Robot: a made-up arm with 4 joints.
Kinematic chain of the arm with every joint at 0, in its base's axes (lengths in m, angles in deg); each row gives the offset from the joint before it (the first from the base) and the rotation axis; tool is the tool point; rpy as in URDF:
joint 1: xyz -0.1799 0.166 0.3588 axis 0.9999 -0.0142 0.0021
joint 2: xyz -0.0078 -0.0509 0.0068 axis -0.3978 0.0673 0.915
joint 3: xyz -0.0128 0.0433 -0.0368 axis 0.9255 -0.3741 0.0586
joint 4: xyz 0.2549 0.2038 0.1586 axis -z
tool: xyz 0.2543 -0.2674 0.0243 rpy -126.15 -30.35 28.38
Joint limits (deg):
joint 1: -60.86..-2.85
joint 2: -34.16..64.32
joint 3: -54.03..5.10
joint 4: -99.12..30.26
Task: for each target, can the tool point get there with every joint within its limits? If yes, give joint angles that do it. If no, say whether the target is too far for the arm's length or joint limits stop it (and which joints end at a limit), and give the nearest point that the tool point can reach.
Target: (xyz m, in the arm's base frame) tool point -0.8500 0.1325 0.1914
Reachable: no: joint limits stop it (at a limit: joint 1, joint 2, joint 4) | nearest point -0.4236 0.3007 -0.2670 | short by 0.648 m
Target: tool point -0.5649 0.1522 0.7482
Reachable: no: joint limits stop it (at a limit: joint 1, joint 2, joint 3, joint 4) | nearest point 0.0125 0.0883 0.7174 | short by 0.582 m
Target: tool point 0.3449 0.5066 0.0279
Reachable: yes | joints -15.07 0.19 -35.05 -87.41
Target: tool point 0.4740 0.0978 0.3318
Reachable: yes | joints -16.86 -21.00 -33.58 -36.87
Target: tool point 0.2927 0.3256 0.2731
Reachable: yes | joints -51.02 22.46 -15.96 -1.82
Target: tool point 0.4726 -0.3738 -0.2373
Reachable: no: too far | nearest point 0.3354 -0.0437 -0.0972 | short by 0.384 m
